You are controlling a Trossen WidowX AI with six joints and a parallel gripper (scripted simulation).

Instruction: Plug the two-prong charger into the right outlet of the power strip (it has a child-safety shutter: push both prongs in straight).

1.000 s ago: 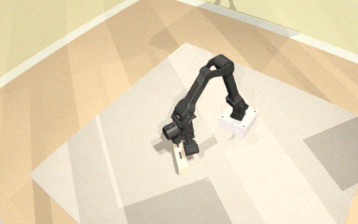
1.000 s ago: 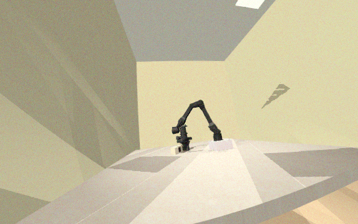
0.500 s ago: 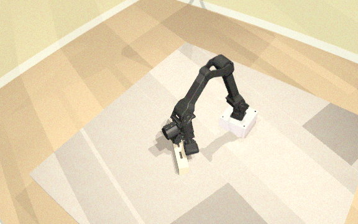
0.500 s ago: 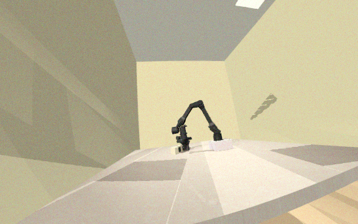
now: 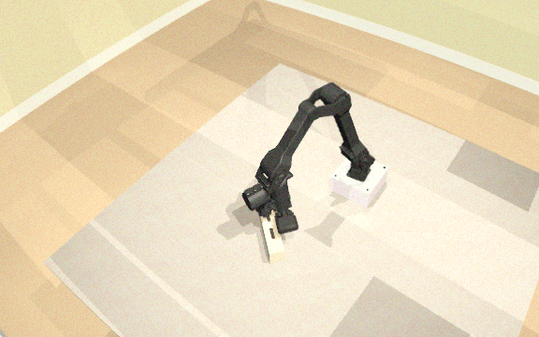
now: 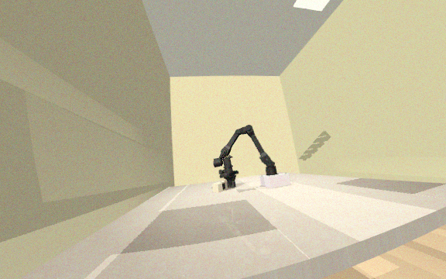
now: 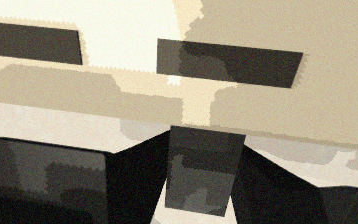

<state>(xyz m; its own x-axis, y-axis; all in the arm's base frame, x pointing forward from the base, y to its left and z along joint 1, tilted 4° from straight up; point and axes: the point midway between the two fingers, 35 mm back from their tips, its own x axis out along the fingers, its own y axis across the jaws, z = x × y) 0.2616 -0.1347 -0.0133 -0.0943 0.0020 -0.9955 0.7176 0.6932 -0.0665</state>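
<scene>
Now: gripper tip 10 mm short of the charger, 10 mm to the left of it and 10 mm below it.
</scene>
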